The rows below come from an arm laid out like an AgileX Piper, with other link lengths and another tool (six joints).
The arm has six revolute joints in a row. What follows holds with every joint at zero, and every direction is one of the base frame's.
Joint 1 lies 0.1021 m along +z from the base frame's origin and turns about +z.
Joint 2 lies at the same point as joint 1 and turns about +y.
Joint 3 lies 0.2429 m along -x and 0.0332 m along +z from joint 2 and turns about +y.
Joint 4 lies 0.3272 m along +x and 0.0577 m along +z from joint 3 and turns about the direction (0.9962, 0, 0.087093).
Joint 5 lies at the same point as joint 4 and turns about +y.
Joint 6 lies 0.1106 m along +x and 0.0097 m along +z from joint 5 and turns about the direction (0.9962, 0, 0.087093).
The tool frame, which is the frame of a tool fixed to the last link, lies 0.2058 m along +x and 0.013 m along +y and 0.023 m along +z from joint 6; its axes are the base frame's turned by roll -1.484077, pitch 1.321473 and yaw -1.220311 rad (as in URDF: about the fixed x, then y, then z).
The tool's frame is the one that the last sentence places.
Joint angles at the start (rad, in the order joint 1, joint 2, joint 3, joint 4, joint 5, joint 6):
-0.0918 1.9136 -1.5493 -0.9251 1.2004 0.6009
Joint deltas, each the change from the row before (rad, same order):
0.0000 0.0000 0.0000 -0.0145 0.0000 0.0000
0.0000 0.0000 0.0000 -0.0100 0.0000 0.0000
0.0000 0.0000 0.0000 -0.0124 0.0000 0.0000
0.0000 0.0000 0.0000 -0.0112 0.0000 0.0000
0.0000 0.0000 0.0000 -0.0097 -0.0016 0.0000
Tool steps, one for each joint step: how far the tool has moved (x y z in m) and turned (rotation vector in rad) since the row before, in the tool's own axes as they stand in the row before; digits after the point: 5 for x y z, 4 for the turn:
-0.00149 -0.00384 -0.00100 0.0126 -0.0032 -0.0064
-0.00103 -0.00265 -0.00068 0.0087 -0.0022 -0.0044
-0.00128 -0.00329 -0.00085 0.0108 -0.0028 -0.0054
-0.00115 -0.00297 -0.00077 0.0097 -0.0025 -0.0049
-0.00147 -0.00239 -0.00063 0.0079 -0.0036 -0.0047

